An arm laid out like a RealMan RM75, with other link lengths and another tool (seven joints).
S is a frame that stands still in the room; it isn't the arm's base.
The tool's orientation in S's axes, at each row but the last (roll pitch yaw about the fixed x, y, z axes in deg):
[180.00, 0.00, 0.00]
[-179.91, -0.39, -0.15]
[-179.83, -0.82, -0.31]
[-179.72, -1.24, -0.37]
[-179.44, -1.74, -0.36]
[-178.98, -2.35, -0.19]
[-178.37, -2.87, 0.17]
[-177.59, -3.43, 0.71]
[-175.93, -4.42, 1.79]
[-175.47, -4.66, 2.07]
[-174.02, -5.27, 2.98]
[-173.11, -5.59, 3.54]
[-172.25, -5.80, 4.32]
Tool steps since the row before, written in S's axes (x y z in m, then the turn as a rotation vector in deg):
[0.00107, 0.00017, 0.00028, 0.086, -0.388, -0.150]
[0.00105, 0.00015, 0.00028, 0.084, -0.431, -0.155]
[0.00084, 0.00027, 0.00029, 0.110, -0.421, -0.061]
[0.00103, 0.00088, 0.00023, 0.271, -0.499, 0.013]
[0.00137, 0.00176, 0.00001, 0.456, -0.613, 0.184]
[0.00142, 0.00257, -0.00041, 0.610, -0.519, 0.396]
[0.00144, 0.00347, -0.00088, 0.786, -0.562, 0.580]
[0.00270, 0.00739, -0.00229, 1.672, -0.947, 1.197]
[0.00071, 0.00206, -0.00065, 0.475, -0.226, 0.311]
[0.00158, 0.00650, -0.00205, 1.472, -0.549, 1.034]
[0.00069, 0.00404, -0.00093, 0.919, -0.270, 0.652]
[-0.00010, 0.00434, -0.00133, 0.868, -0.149, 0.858]
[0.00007, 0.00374, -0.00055, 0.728, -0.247, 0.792]
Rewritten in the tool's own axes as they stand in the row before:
[0.00107, -0.00017, -0.00028, 0.086, 0.388, 0.150]
[0.00105, -0.00015, -0.00027, 0.084, 0.431, 0.155]
[0.00084, -0.00028, -0.00028, 0.111, 0.421, 0.061]
[0.00103, -0.00089, -0.00020, 0.274, 0.497, -0.009]
[0.00136, -0.00177, 0.00005, 0.465, 0.608, -0.176]
[0.00139, -0.00257, 0.00051, 0.627, 0.510, -0.380]
[0.00140, -0.00344, 0.00105, 0.812, 0.549, -0.556]
[0.00265, -0.00725, 0.00276, 1.729, 0.921, -1.135]
[0.00072, -0.00198, 0.00085, 0.490, 0.221, -0.290]
[0.00164, -0.00625, 0.00269, 1.530, 0.528, -0.957]
[0.00081, -0.00387, 0.00142, 0.960, 0.257, -0.596]
[0.00004, -0.00415, 0.00185, 0.937, 0.108, -0.789]
[0.00029, -0.00361, 0.00108, 0.784, 0.202, -0.751]

